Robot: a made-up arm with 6 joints. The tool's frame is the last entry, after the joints. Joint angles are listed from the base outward. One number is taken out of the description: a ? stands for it. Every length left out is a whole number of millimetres.
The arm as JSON. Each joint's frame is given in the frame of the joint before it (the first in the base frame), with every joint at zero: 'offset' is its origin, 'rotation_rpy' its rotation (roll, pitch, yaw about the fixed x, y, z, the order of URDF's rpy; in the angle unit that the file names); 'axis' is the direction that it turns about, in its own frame. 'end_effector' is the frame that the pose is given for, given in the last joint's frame.
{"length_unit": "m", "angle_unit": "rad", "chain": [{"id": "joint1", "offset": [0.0, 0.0, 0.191], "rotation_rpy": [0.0, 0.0, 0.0], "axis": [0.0, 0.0, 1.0]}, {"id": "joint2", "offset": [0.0, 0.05, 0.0], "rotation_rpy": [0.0, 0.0, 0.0], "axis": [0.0, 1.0, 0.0]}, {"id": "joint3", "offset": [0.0, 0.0, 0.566], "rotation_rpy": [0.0, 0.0, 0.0], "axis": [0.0, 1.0, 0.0]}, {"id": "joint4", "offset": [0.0, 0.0, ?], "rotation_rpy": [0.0, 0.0, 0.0], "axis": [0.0, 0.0, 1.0]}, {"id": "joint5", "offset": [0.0, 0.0, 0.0], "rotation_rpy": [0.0, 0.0, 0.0], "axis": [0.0, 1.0, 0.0]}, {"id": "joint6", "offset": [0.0, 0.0, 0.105], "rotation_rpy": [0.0, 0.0, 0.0], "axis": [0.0, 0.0, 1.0]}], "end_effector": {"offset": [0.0, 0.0, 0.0], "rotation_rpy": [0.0, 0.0, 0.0]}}
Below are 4 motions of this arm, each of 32 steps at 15 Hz.
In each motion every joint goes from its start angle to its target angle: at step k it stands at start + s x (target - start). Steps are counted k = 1, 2, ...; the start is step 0. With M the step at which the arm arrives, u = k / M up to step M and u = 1 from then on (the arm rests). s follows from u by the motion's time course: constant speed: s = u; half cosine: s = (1 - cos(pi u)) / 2; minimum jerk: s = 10 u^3 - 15 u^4 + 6 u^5.
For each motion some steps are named. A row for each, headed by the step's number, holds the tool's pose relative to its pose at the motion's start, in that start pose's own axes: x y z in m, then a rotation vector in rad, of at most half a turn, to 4 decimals.
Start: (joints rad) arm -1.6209 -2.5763 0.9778 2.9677 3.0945 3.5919
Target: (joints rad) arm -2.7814 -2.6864 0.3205 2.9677 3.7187 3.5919
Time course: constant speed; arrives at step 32
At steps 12, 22, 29, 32:
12: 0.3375 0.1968 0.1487 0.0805 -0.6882 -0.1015
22: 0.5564 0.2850 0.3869 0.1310 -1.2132 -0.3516
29: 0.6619 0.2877 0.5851 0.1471 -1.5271 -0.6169
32: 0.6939 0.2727 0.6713 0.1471 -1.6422 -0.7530

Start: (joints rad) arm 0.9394 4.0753 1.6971 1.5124 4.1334 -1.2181
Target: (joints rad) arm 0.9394 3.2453 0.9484 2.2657 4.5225 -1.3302
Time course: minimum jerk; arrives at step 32
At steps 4, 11, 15, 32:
4: -0.0155 0.0000 0.0050 0.0036 0.0242 0.0128
11: -0.2169 -0.0301 0.0860 0.0183 0.3397 0.1959
15: -0.4097 -0.1206 0.1965 -0.0289 0.6550 0.4156
32: -0.7082 -0.6093 0.5552 -0.4249 1.3113 1.1309

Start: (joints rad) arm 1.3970 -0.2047 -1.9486 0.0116 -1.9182 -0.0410
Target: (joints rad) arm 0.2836 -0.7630 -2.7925 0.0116 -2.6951 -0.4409
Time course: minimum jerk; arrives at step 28
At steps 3, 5, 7, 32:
3: 0.0029 0.0074 0.0080 0.0104 -0.0221 0.0028
5: 0.0107 0.0299 0.0335 0.0443 -0.0907 0.0102
7: 0.0210 0.0688 0.0829 0.1140 -0.2176 0.0186
32: -0.1869 0.0619 0.6444 1.6795 -1.5988 -0.7757

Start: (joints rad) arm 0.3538 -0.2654 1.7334 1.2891 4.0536 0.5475
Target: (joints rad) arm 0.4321 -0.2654 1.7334 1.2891 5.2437 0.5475
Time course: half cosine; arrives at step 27
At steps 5, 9, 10, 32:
5: 0.0077 -0.0037 -0.0031 0.0555 0.0880 0.0011
9: 0.0231 -0.0108 -0.0129 0.1684 0.2677 0.0038
10: 0.0276 -0.0129 -0.0168 0.2033 0.3234 0.0047
32: 0.0667 -0.0252 -0.1031 0.6670 1.0747 0.0226

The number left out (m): 0.714
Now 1 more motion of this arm.
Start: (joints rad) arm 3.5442 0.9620 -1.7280 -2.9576 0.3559 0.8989
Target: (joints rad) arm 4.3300 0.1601 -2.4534 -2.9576 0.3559 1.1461
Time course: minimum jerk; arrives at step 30
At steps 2, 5, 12, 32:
2: 0.0014 -0.0022 0.0022 0.0026 0.0036 0.0018
5: 0.0194 -0.0296 0.0276 0.0349 0.0477 0.0238
12: 0.2427 -0.2497 0.1627 0.3192 0.4332 0.1602
32: 0.7637 -0.6221 -0.1370 1.0502 1.2972 0.0164

